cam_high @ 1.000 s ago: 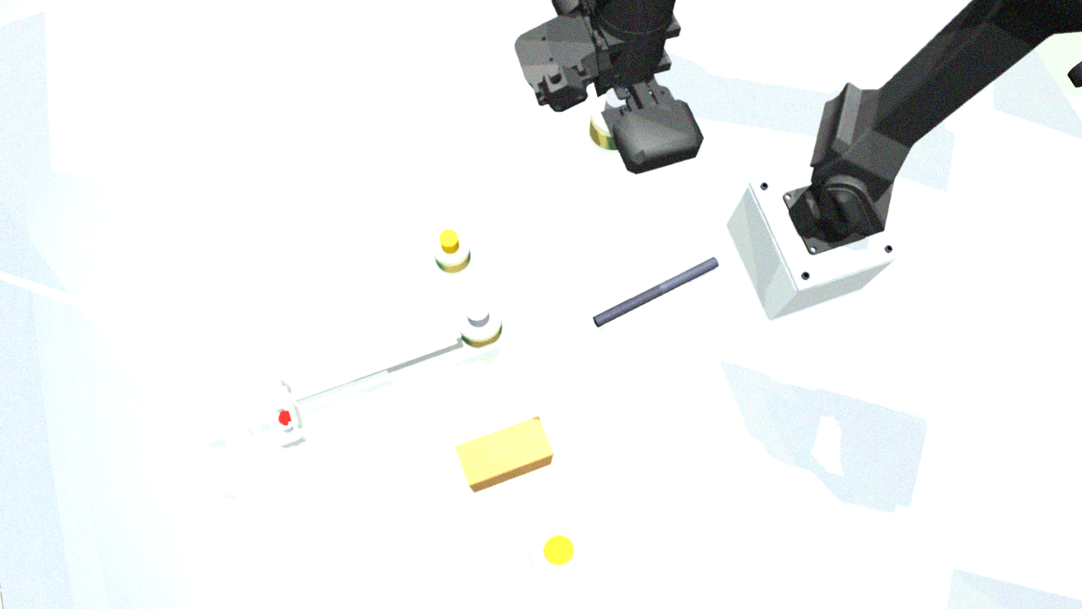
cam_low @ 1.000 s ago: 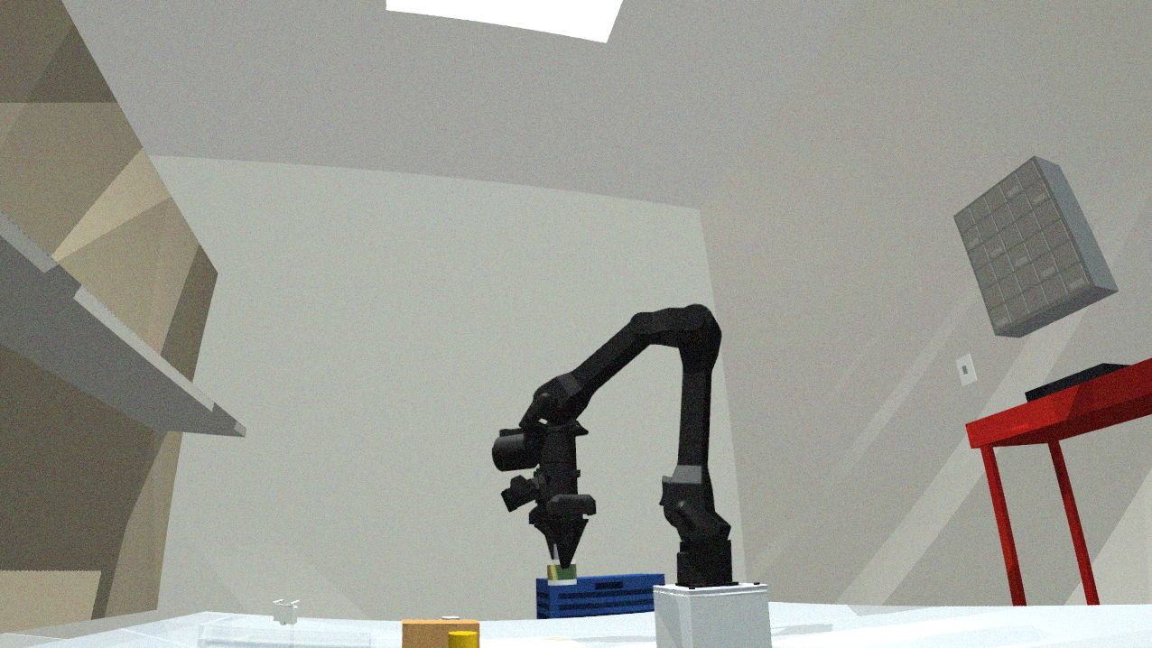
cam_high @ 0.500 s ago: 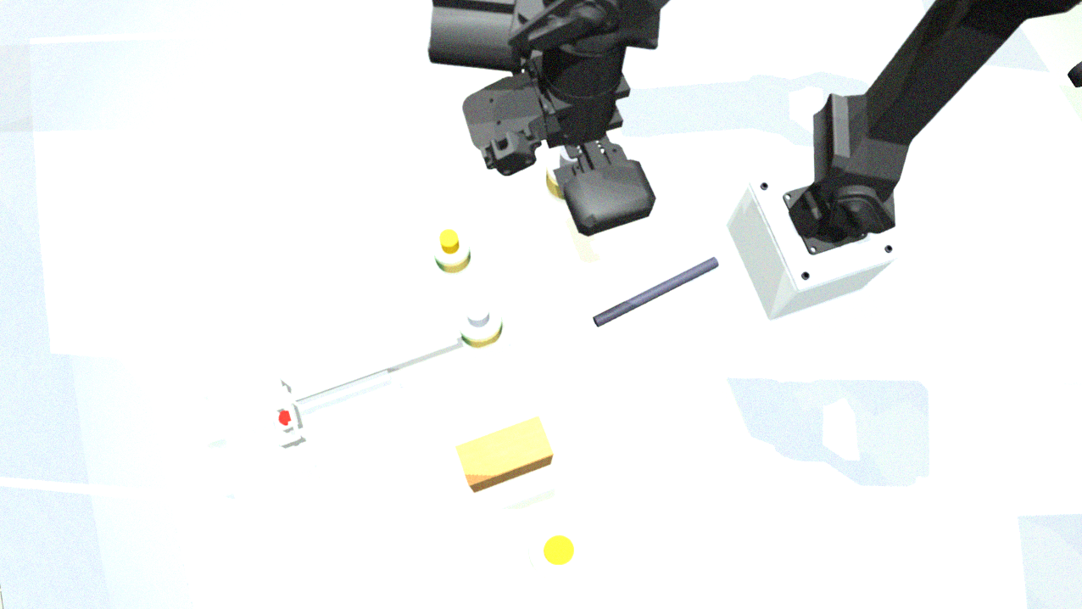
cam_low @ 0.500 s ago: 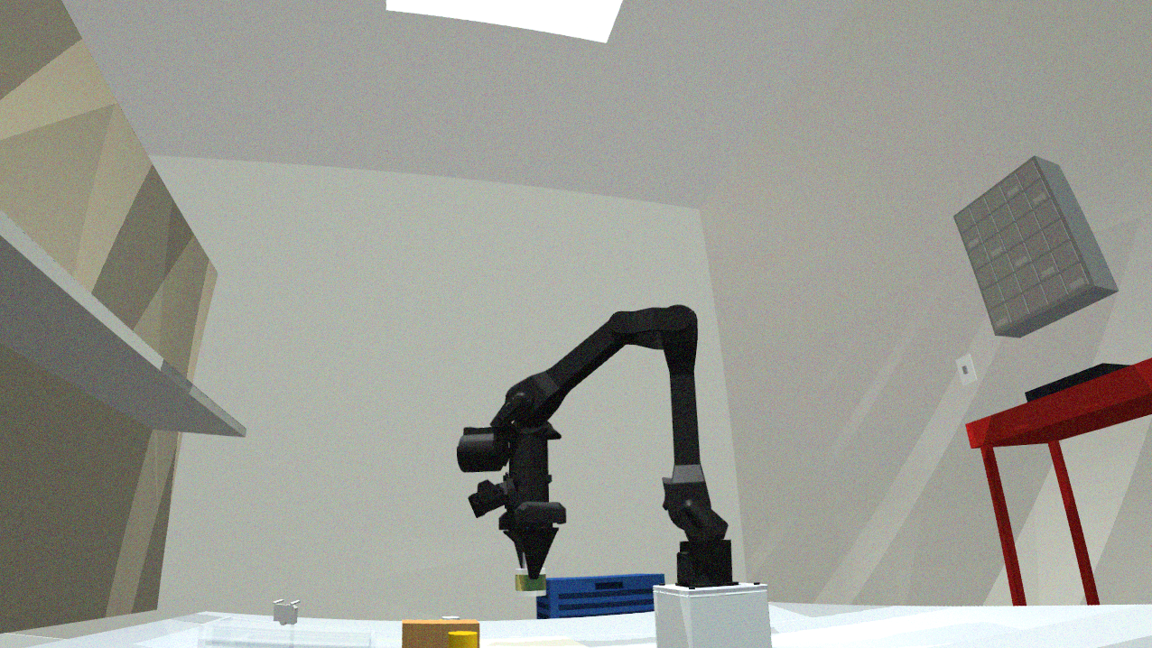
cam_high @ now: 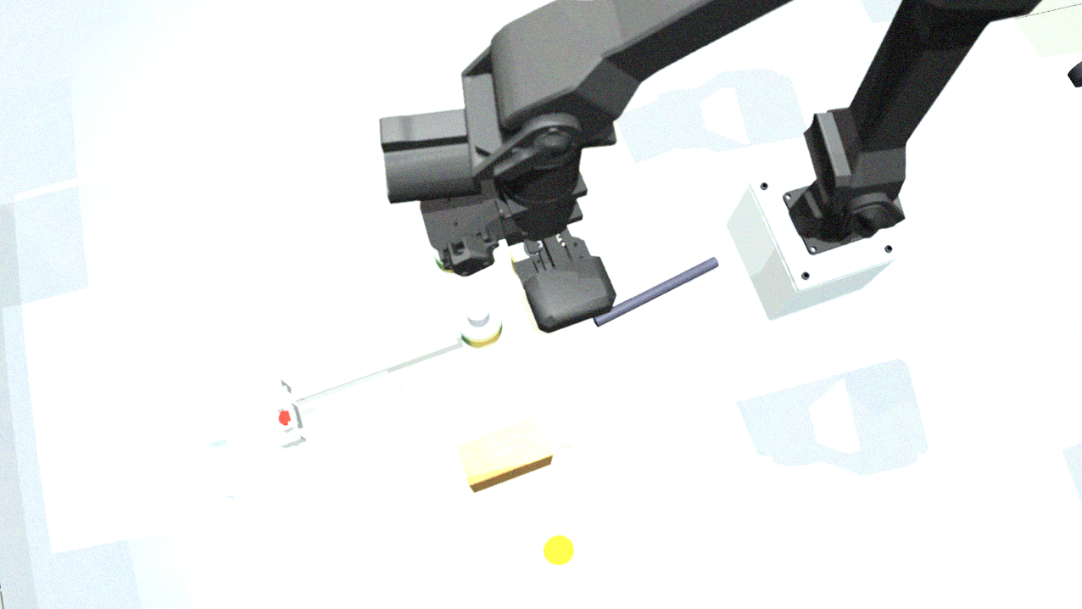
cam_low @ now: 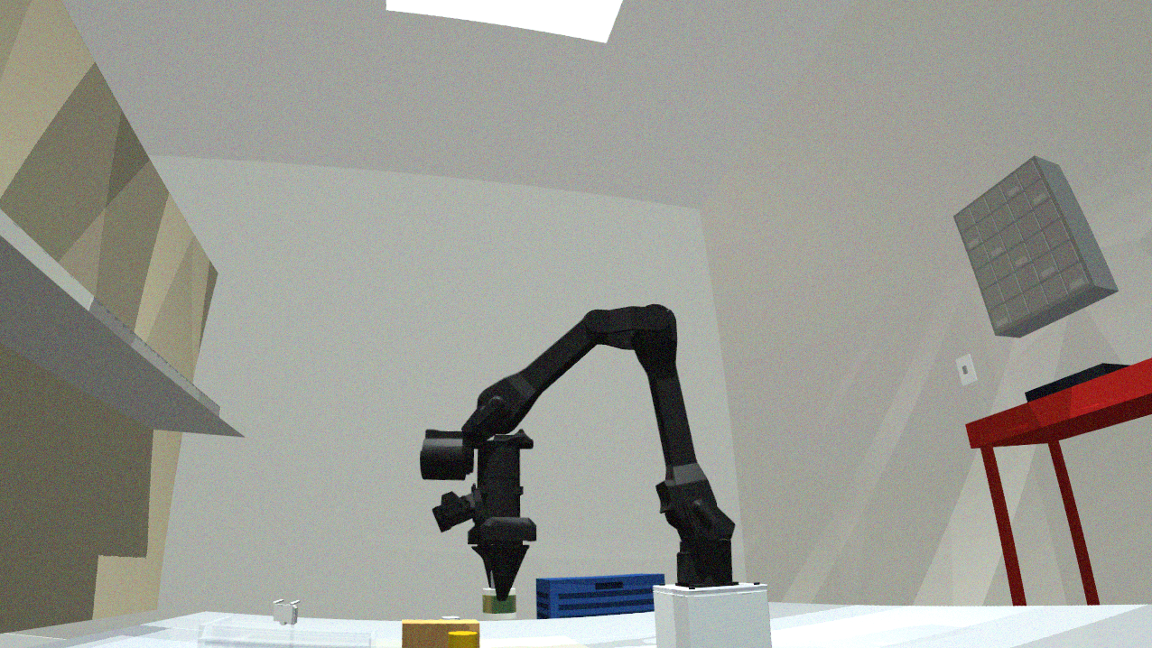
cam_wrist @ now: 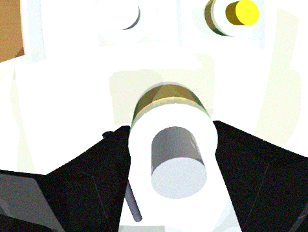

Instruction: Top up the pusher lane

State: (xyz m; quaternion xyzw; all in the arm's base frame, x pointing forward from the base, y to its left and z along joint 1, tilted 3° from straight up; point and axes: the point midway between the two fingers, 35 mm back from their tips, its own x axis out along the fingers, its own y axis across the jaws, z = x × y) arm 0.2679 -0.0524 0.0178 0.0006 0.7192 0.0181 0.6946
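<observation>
Now: the dark rod 110 mm behind my gripper tip, 50 mm to the left of it and 80 mm below it. The rest, counted from my gripper tip: clear sprung lane: 210 mm ahead, 50 mm to the left, 70 mm below; then red mark: 250 mm ahead, 70 mm to the left, 20 mm below.
</observation>
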